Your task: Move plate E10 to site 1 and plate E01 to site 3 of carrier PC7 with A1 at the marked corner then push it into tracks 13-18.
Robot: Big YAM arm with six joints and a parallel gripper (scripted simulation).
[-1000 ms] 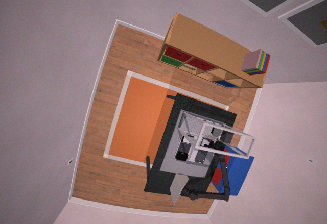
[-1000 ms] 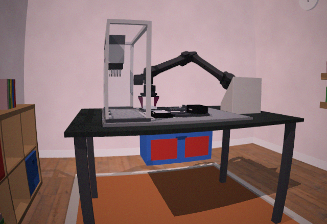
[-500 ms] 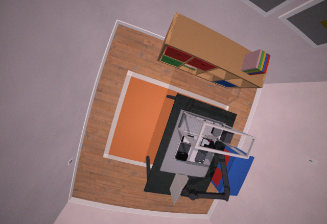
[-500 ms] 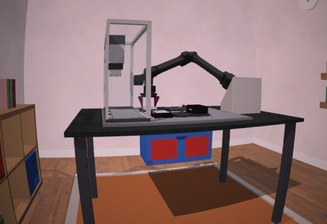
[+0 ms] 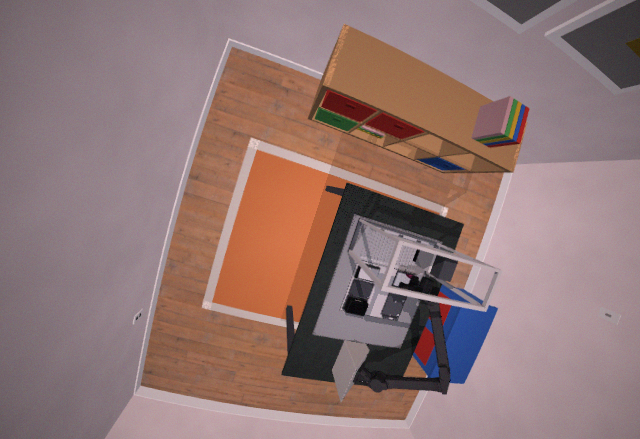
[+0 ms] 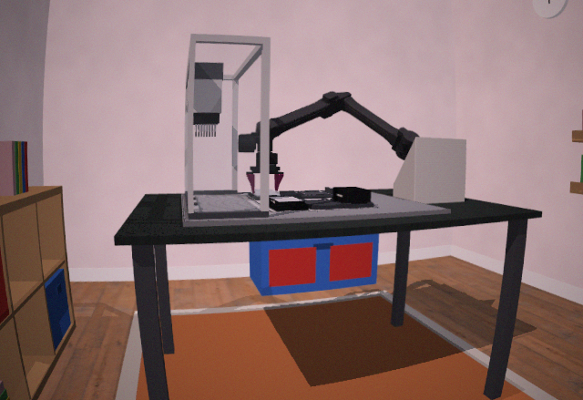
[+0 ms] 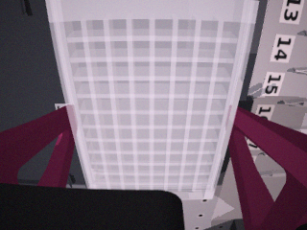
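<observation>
My gripper is now 10 mm above the white 96-well plate E01. Round my hand: 384-well plate E10: 260 mm to the left; plate carrier PC7: 100 mm behind, 10 mm below; dark nest: 260 mm to the left, 20 mm below.
</observation>
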